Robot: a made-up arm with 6 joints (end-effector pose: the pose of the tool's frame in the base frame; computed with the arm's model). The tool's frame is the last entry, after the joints.
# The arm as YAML. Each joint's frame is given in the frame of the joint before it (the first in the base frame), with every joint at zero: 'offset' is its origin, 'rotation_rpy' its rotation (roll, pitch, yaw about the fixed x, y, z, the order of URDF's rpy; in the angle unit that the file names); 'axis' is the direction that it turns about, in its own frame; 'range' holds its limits. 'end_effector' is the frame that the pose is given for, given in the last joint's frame.
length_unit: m
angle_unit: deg
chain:
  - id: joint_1
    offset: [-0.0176, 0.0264, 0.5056]
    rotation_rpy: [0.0, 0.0, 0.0]
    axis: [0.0, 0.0, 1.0]
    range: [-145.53, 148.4]
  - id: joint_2
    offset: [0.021, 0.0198, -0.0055]
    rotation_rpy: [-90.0, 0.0, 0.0]
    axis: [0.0, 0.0, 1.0]
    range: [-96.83, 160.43]
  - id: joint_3
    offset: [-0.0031, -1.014, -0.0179]
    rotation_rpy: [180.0, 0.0, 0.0]
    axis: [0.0, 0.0, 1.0]
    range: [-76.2, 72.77]
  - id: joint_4
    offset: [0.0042, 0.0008, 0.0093]
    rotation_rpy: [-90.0, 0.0, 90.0]
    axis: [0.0, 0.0, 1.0]
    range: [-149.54, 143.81]
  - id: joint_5
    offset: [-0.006, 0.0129, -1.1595]
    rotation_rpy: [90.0, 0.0, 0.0]
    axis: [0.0, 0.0, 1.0]
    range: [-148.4, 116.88]
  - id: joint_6
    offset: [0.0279, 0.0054, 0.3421]
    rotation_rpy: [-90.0, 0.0, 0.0]
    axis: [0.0, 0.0, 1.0]
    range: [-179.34, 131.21]
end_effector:
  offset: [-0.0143, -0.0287, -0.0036]
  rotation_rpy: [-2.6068, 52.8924, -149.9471]
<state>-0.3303 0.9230 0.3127 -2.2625 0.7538 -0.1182</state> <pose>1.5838 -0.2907 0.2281 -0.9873 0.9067 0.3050</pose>
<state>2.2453 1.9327 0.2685 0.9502 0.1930 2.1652</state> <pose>-0.6202 1.0264 -1.0290 -1.1132 0.3371 2.5983</pose>
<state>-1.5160 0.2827 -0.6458 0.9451 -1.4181 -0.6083</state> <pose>-0.1631 -1.2034 0.7096 0.3058 0.6100 2.3211</pose>
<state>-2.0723 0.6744 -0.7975 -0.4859 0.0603 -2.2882</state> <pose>-0.5662 -0.3986 0.1259 0.3542 0.8489 -1.1461</pose>
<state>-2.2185 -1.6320 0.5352 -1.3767 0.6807 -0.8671</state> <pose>0.7592 1.1573 1.5846 1.7386 0.1706 1.3143</pose>
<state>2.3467 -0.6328 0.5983 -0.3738 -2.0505 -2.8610</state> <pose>0.2251 0.1749 2.4000 0.3108 0.7350 -2.9252</pose>
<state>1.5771 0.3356 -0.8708 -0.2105 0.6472 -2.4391</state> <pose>0.2787 0.7410 0.3653 -0.8039 -0.8345 1.9373</pose>
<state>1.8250 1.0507 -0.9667 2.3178 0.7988 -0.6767</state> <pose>-0.3882 0.5804 -0.1538 -1.2027 1.5833 0.2180</pose>
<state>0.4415 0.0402 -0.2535 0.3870 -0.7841 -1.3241</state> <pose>1.2015 0.2612 1.2885 -2.0891 0.0338 2.2068</pose>
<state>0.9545 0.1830 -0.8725 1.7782 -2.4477 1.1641</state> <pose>0.5993 0.9391 0.6321 -1.6218 -0.7325 -0.8648</pose>
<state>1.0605 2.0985 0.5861 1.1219 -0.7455 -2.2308</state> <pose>0.7041 1.0438 -1.1617 1.3869 -0.4532 -1.9561</pose>
